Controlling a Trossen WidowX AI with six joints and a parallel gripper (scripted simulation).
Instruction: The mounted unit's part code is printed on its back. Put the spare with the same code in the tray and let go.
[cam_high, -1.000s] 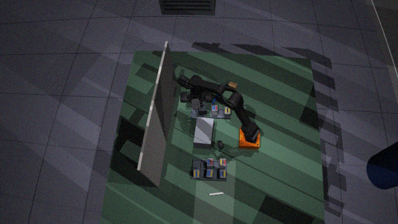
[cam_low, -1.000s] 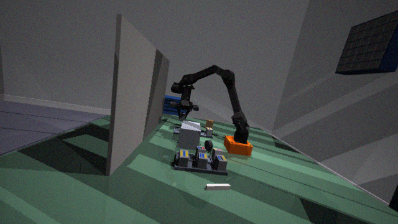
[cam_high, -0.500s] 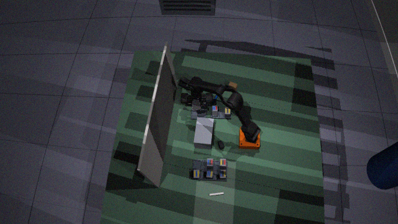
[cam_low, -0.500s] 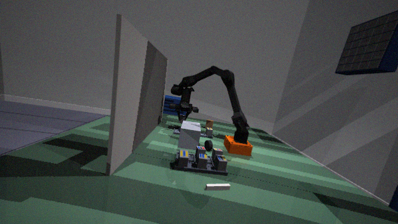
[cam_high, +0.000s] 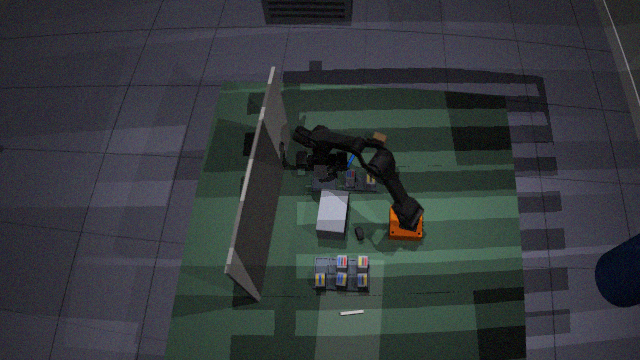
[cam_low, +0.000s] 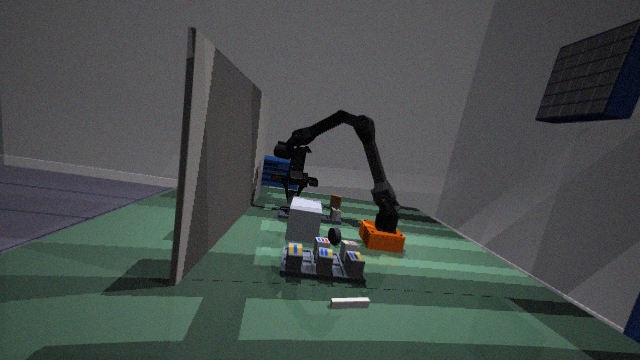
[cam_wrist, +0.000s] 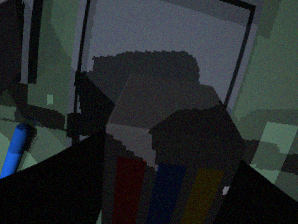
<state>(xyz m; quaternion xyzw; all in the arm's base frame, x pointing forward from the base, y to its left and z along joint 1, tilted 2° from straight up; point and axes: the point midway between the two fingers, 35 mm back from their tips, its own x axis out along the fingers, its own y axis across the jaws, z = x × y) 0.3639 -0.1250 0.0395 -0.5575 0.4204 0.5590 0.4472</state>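
My gripper tip is now 1 cm past the dark grey tray and 6 cm above it. The rest, counted from my gripper tip: grey mounted unit: 9 cm behind, 17 cm to the left, 1 cm below; blue rod: 9 cm behind, 13 cm to the right, 5 cm below; tan cube: 18 cm behind, 19 cm to the right, 2 cm below.
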